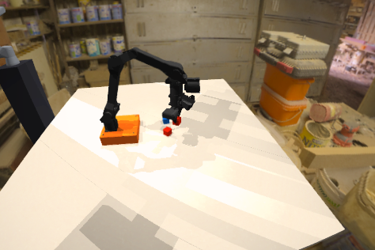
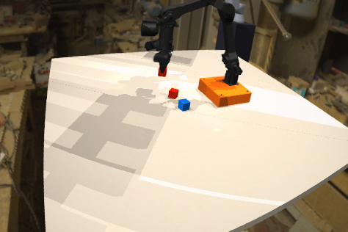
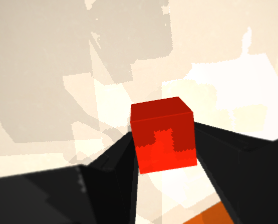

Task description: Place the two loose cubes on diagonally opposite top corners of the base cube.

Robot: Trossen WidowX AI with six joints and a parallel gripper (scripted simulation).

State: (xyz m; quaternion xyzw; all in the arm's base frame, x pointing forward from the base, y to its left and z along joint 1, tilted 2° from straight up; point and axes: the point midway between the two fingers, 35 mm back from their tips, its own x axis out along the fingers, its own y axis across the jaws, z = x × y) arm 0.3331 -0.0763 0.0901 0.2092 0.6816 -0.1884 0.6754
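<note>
The blue cube is 40 mm behind my gripper tip, 140 mm to the left of it and 90 mm below it.
</note>
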